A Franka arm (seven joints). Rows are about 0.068 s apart.
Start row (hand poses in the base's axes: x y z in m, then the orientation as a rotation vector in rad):
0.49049 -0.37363 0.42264 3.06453 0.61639 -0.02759
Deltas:
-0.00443 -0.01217 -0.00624 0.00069 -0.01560 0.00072
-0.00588 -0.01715 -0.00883 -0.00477 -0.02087 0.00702
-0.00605 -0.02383 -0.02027 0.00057 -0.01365 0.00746
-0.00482 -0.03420 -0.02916 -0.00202 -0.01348 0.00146
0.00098 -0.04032 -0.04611 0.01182 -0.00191 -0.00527
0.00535 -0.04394 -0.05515 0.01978 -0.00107 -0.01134
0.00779 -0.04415 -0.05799 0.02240 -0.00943 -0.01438
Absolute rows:
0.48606 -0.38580 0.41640 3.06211 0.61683 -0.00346
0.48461 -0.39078 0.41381 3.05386 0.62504 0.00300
0.48444 -0.39746 0.40237 3.06021 0.62721 -0.00640
0.48567 -0.40783 0.39348 3.05967 0.61751 -0.00753
0.49147 -0.41395 0.37653 3.07721 0.61062 -0.02116
0.49584 -0.41757 0.36749 -3.07963 -0.60149 0.02007
0.49828 -0.41778 0.36465 -3.07968 -0.59655 0.00643

